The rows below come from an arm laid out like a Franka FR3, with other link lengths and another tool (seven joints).
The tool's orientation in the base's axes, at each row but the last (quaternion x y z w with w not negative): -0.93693, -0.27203, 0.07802, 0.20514; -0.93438, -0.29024, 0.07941, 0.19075; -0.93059, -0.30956, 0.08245, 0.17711; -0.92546, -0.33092, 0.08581, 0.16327; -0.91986, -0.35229, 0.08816, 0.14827; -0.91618, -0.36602, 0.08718, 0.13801; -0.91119, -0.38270, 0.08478, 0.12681
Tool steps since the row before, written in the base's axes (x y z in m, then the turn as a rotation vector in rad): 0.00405, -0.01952, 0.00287, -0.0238, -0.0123, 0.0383; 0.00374, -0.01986, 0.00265, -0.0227, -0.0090, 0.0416; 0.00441, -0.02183, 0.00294, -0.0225, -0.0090, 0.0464; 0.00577, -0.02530, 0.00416, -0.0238, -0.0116, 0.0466; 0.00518, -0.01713, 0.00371, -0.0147, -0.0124, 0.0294; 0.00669, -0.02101, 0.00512, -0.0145, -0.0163, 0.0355; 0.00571, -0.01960, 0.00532, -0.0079, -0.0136, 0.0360
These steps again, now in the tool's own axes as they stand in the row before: -0.00727, 0.01570, -0.01031, -0.0280, -0.0183, -0.0327; -0.00841, 0.01592, -0.00956, -0.0253, -0.0215, -0.0350; -0.00984, 0.01757, -0.00996, -0.0254, -0.0233, -0.0394; -0.01200, 0.02029, -0.01163, -0.0280, -0.0222, -0.0399; -0.00795, 0.01410, -0.00848, -0.0209, -0.0102, -0.0263; -0.01010, 0.01728, -0.01056, -0.0238, -0.0093, -0.0329; -0.01044, 0.01551, -0.00977, -0.0173, -0.0068, -0.0346
